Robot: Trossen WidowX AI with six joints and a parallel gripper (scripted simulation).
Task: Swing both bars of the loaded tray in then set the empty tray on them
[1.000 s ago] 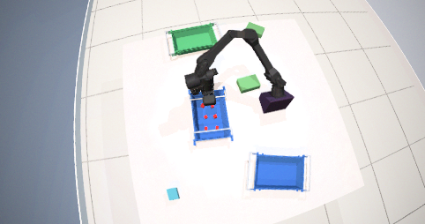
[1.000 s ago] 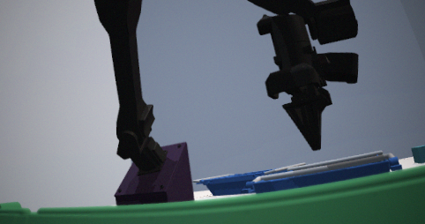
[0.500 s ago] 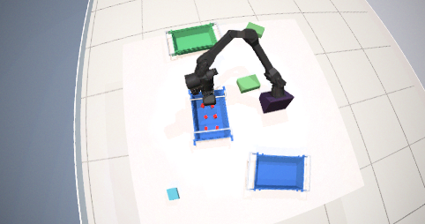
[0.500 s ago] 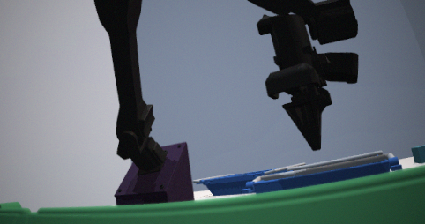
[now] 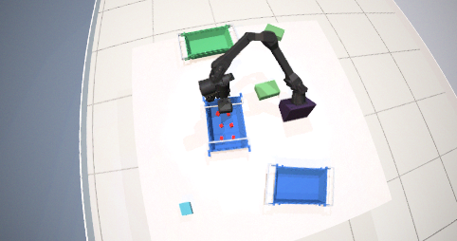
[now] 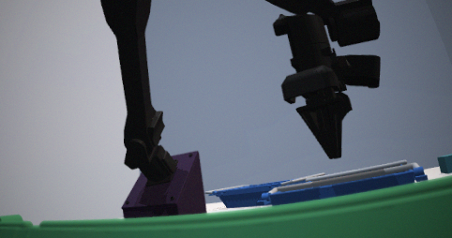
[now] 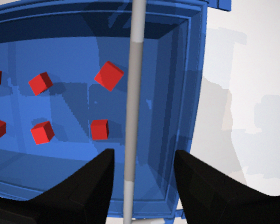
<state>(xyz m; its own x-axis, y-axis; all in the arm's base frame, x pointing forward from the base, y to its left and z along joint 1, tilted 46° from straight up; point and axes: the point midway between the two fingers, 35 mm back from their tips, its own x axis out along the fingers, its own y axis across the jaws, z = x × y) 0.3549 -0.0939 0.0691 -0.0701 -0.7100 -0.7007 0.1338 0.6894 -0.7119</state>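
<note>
My gripper tip is now 500 mm to the right of the blue tray, 250 mm past it and 50 mm above it. The rest, counted from my gripper tip: cyan block: 450 mm to the left, 300 mm ahead, 70 mm below.
</note>
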